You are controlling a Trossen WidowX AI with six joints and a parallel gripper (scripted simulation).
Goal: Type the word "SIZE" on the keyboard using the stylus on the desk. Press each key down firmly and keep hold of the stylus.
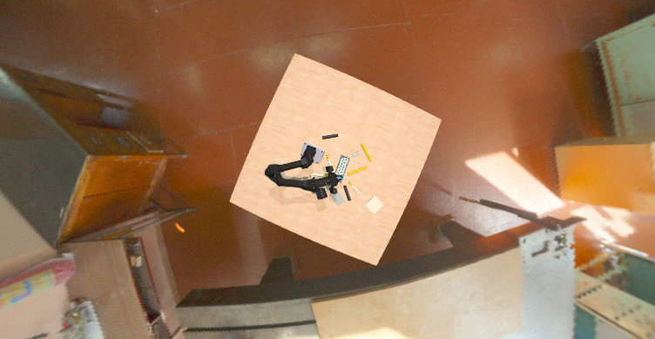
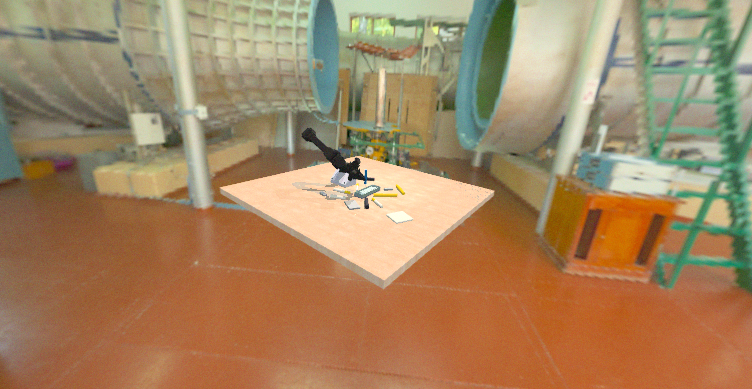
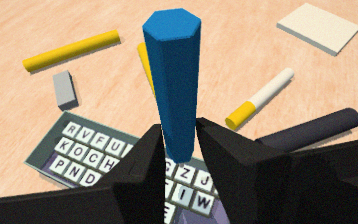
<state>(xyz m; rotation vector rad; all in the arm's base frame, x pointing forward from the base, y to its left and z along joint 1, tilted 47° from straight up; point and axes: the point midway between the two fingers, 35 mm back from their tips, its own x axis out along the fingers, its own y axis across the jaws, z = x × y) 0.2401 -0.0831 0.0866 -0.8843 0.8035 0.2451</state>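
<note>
My gripper tip is 10 mm short of the Z key and 90 mm above it. From my gripper tip the other things lie so: blue stylus (20 mm below); I key (10 mm behind, 10 mm to the right, 90 mm below); grey pad (40 mm ahead, 170 mm to the right, 100 mm below).
</note>
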